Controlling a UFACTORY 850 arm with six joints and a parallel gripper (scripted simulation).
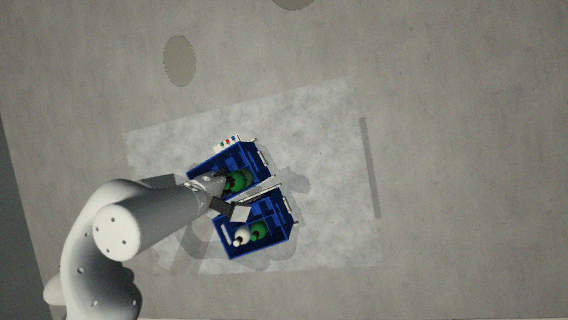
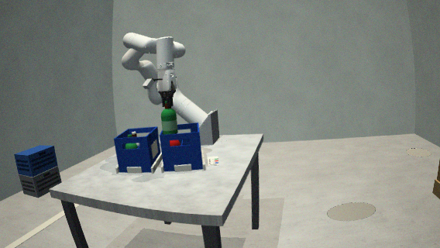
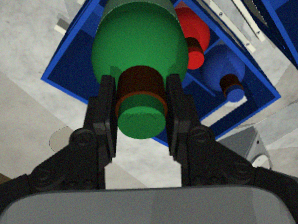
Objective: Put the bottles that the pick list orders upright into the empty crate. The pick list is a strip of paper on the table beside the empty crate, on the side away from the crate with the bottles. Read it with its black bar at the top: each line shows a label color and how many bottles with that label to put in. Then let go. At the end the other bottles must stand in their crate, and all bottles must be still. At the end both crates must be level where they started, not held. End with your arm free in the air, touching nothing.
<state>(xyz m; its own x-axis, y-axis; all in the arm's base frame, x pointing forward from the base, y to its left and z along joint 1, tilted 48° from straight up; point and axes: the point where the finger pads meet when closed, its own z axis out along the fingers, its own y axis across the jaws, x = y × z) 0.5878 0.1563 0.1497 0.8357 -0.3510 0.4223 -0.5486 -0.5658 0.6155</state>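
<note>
The green-label bottle is 7 cm below my hand. Also, from my hand: red-label bottle (9 cm behind, 2 cm to the right, 23 cm below); then white-label bottle (11 cm behind, 27 cm to the right, 23 cm below); then blue-label bottle (17 cm behind, 5 cm to the right, 23 cm below).
</note>
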